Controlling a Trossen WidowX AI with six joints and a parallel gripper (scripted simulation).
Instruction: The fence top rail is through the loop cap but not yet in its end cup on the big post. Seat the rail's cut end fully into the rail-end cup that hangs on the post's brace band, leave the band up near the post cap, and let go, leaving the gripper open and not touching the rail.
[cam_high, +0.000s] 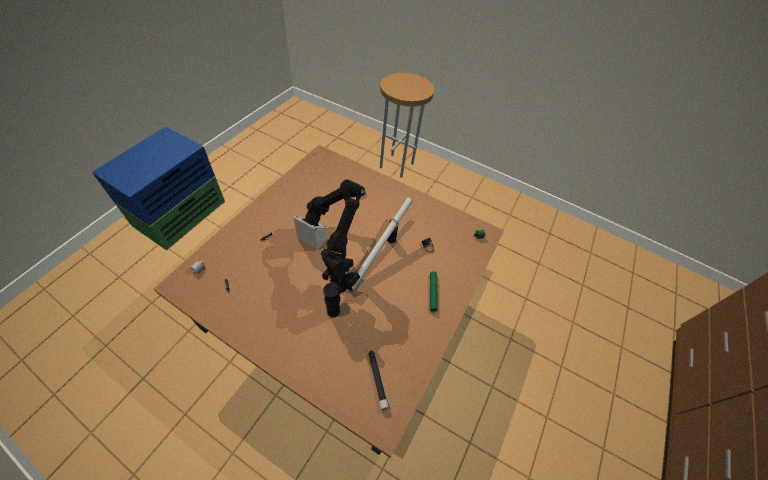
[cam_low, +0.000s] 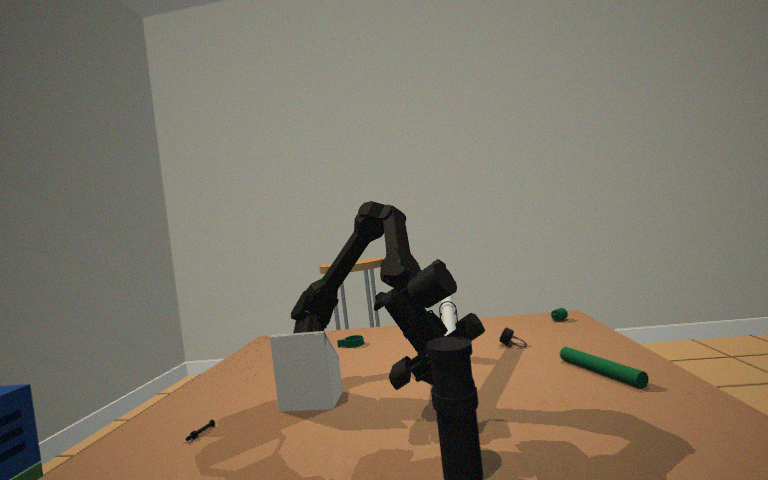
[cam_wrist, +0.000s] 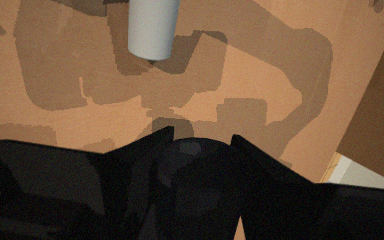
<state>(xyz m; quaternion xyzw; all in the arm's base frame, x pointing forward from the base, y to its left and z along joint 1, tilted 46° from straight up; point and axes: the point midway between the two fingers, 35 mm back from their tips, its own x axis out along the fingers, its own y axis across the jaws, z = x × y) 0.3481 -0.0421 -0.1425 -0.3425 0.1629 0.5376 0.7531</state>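
Right now my gripper tip is 30 mm to the left of the black cup, 30 mm below it and 10 mm past it. The rest, counted from my gripper tip: loop cap (410 mm to the left, 70 mm behind, 20 mm above); then green tube (290 mm to the left, 290 mm ahead, 70 mm below); then black fitting (500 mm to the left, 120 mm ahead, 80 mm below).
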